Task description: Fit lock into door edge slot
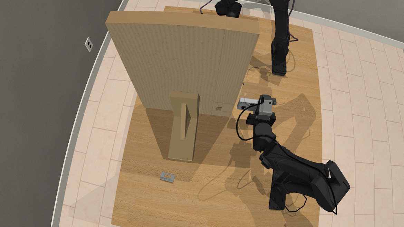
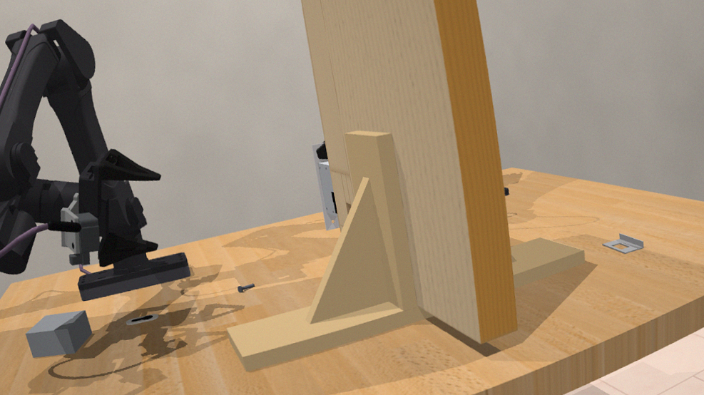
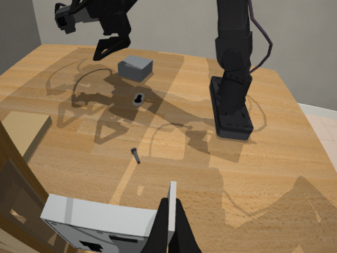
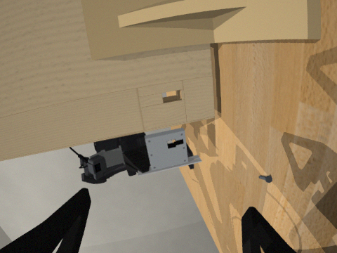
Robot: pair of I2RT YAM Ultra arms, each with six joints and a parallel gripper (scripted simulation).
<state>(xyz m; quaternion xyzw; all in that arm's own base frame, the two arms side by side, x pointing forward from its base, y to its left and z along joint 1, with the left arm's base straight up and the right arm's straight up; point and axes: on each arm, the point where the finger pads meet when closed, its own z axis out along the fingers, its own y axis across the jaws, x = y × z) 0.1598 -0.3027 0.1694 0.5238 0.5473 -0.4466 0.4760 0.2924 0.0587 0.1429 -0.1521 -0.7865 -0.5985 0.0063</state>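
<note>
Right now the silver lock is 50 mm below my left hand and 40 mm ahead of it. From my left hand the other things lie so: angled metal plate: 330 mm ahead, 310 mm to the left, 170 mm below; keyhole cover: 330 mm to the right, 170 mm below, 70 mm ahead; bolt: 170 mm to the right, 170 mm below, 50 mm ahead.
</note>
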